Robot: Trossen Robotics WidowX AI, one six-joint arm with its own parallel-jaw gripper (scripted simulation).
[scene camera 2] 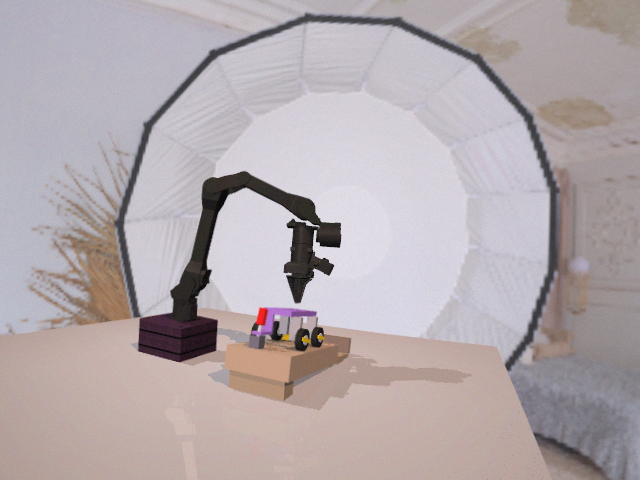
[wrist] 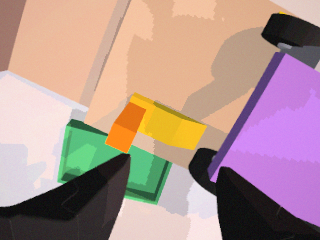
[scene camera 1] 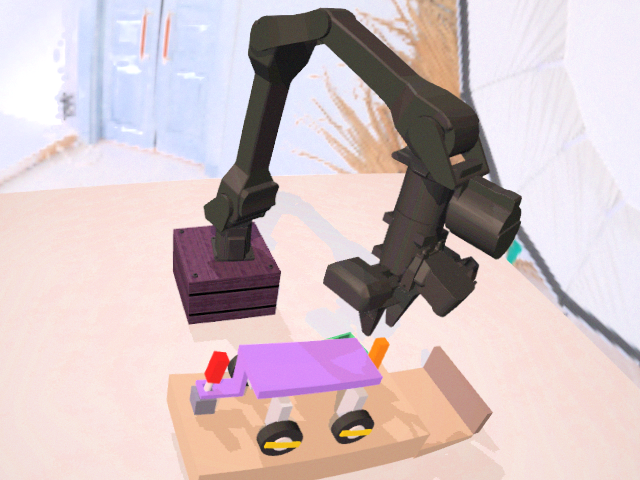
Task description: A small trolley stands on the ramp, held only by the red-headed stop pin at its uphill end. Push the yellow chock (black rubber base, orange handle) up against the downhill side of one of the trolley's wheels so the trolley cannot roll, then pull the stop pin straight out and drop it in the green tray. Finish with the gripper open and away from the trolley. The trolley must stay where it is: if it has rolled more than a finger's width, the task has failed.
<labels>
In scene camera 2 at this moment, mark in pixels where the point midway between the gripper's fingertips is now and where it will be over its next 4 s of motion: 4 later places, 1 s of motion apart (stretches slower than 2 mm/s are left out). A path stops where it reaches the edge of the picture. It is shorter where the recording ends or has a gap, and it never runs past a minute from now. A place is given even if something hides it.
The gripper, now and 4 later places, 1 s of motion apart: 297,303; 275,298; 266,303; 265,312; 261,325
</labels>
